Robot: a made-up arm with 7 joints. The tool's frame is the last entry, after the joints. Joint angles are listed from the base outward. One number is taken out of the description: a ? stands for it. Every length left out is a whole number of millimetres.
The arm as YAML. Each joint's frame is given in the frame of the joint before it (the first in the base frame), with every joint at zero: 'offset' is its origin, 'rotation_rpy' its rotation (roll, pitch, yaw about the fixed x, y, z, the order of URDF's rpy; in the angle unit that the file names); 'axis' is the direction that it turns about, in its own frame. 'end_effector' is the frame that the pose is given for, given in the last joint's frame.
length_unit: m
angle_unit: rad
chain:
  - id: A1
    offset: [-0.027, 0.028, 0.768]
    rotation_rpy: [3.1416, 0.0, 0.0]
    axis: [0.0, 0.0, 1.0]
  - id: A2
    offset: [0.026, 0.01, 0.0]
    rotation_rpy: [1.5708, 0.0, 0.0]
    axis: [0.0, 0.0, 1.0]
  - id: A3
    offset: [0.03, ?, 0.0]
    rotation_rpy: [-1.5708, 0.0, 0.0]
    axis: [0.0, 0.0, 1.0]
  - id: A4
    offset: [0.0, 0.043, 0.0]
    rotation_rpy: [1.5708, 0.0, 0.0]
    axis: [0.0, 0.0, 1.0]
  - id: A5
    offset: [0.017, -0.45, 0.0]
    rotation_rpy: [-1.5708, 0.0, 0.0]
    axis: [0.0, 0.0, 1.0]
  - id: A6
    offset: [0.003, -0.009, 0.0]
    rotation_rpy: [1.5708, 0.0, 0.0]
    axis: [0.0, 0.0, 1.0]
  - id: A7
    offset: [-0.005, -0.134, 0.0]
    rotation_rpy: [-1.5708, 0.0, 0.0]
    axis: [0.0, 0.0, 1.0]
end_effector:
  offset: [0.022, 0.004, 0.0]
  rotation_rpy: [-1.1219, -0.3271, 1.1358]
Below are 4 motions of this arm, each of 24 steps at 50 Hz.
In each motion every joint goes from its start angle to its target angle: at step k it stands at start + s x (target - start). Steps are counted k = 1, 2, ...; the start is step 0. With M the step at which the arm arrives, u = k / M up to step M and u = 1 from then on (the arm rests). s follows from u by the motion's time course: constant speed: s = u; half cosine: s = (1 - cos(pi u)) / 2; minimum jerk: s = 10 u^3 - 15 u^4 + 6 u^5.
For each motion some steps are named. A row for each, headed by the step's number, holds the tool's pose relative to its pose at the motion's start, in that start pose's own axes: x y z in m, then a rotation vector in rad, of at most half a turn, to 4 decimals.
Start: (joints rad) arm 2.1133 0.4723 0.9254 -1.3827 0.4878 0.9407 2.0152
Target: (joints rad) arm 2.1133 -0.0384 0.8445 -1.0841 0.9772 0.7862 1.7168
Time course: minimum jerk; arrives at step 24
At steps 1, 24:
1: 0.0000 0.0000 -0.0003 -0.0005 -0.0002 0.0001
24: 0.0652 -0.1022 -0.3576 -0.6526 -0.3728 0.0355

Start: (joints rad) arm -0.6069 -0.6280 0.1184 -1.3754 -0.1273 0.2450 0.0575
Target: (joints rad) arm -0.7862 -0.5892 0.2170 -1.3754 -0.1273 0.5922 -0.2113
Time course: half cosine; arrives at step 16
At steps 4, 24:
4: 0.0148 -0.0023 -0.0054 -0.0545 -0.0034 -0.0367
24: 0.1034 -0.0259 -0.0295 -0.3485 -0.0209 -0.3018

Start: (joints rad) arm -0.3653 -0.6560 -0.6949 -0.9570 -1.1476 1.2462 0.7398
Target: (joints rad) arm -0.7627 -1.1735 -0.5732 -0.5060 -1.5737 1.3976 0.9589
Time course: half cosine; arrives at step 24
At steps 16, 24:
16: -0.1448 0.0113 0.2118 0.1605 0.1052 0.4228
24: -0.1933 -0.0139 0.2907 0.2258 0.1057 0.5544

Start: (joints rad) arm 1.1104 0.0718 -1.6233 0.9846 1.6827 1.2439 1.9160
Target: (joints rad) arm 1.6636 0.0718 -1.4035 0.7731 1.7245 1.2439 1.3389
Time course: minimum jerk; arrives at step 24
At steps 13, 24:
13: -0.1804 -0.0228 -0.1554 -0.4783 0.2862 0.1752
24: -0.2903 -0.1092 -0.2507 -0.8842 0.3928 0.2328

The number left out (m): -0.432
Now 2 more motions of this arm.
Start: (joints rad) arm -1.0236 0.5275 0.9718 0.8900 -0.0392 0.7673 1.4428
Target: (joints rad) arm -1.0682 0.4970 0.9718 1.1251 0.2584 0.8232 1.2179
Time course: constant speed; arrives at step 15
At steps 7, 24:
7: -0.0409 -0.0107 -0.0323 -0.1267 -0.0090 0.0628
24: -0.0863 -0.0290 -0.0659 -0.2648 -0.0348 0.1266

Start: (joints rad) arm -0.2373 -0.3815 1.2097 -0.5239 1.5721 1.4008 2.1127
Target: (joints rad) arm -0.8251 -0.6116 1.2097 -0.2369 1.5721 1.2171 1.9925
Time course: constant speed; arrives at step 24
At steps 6, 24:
6: -0.0589 0.0912 0.0459 0.1230 0.0140 0.0745
24: -0.2803 0.2642 0.2928 0.5346 0.0643 0.2798

